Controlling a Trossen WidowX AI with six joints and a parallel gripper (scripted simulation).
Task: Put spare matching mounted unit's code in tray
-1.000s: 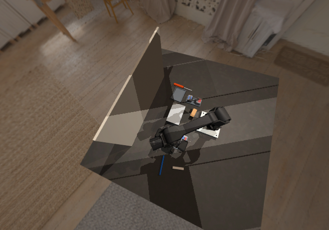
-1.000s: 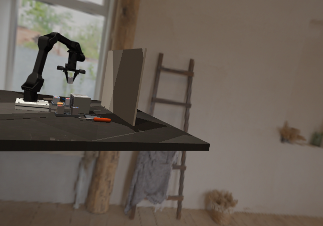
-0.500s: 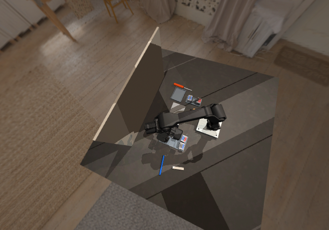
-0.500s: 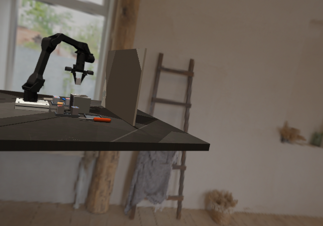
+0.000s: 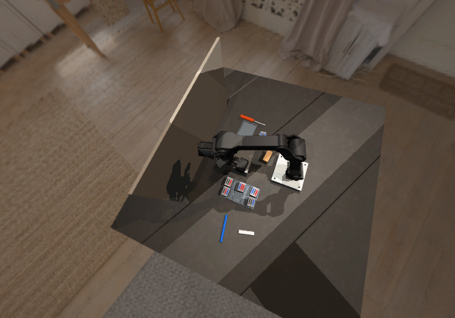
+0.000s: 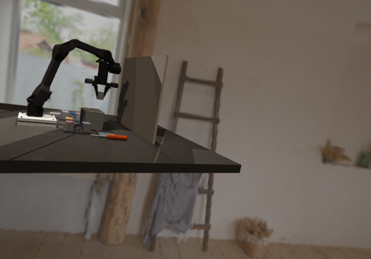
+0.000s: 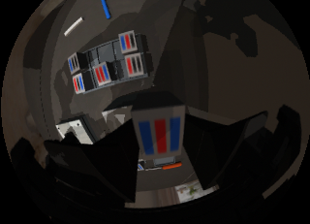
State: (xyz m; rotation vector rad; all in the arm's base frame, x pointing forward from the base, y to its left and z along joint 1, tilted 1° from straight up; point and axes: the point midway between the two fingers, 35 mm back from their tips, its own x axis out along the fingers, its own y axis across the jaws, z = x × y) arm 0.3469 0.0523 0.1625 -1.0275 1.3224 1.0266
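My gripper tip is 4 cm past the dark rimmed tray, 29 cm to the left of it and 16 cm above it. Also, from my gripper tip: tall upright panel 18 cm ahead, 11 cm to the right, 6 cm above; grey mounted unit 6 cm behind, 7 cm to the right, 12 cm below; grey spare 2 cm above.
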